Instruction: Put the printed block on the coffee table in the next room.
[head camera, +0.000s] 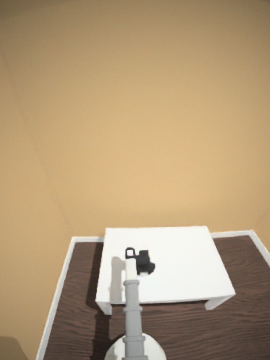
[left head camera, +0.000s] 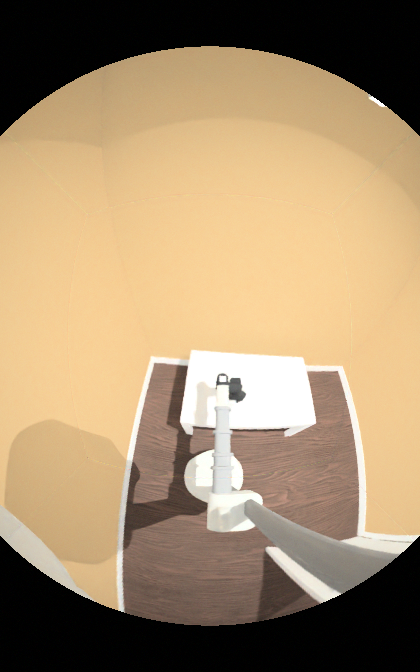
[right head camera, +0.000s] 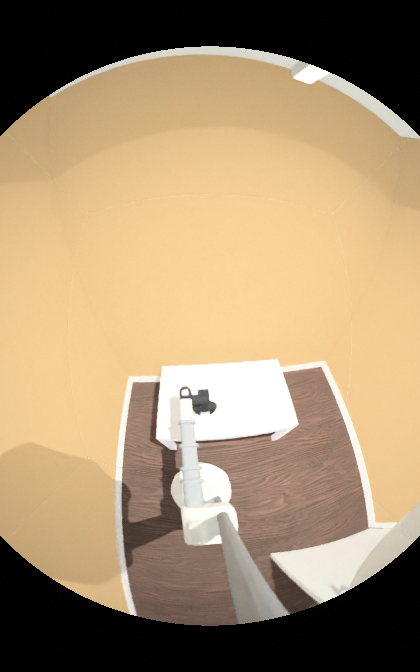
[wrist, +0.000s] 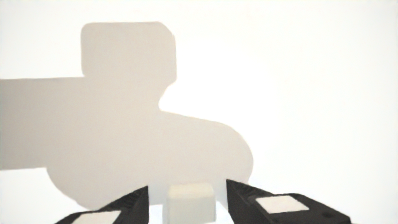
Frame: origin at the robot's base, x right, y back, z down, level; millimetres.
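Seen in the pictures: gripper, fingertip midpoint: (head camera: 143, 273) (wrist: 188, 198).
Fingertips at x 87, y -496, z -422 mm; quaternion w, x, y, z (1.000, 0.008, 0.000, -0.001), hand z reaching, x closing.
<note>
A point is followed by its place in that frame.
The printed block (wrist: 191, 204) @(x 89, y -502, z -451 mm), pale and box-shaped, stands upright between the fingertips at the bottom of the wrist view, over the white table top. My gripper (wrist: 188, 198) @(x 87, y -496, z -422 mm) (head camera: 145, 270) @(x 87, y -496, z -422 mm) (left head camera: 237, 394) (right head camera: 204, 407) is open around it, with a gap showing on each side of the block. The white coffee table (head camera: 187, 260) @(x 421, y -561, z -422 mm) (left head camera: 280, 390) (right head camera: 255, 400) (wrist: 320, 100) @(x 202, y -567, z -422 mm) is under the gripper, which is over its left part. The block's lower end is cut off by the wrist view's edge. In the head views the block cannot be told clearly from the white top.
The extended arm (head camera: 132, 310) @(x -1, y -228, z -767 mm) (left head camera: 222, 445) (right head camera: 190, 455) reaches over the table's near edge. Yellow walls (head camera: 150, 125) @(x 155, y -1022, z -1257 mm) stand behind the table and on the left. A white furniture edge (left head camera: 295, 572) (right head camera: 320, 555) shows at the lower right. The arm's shadow falls across the table top.
</note>
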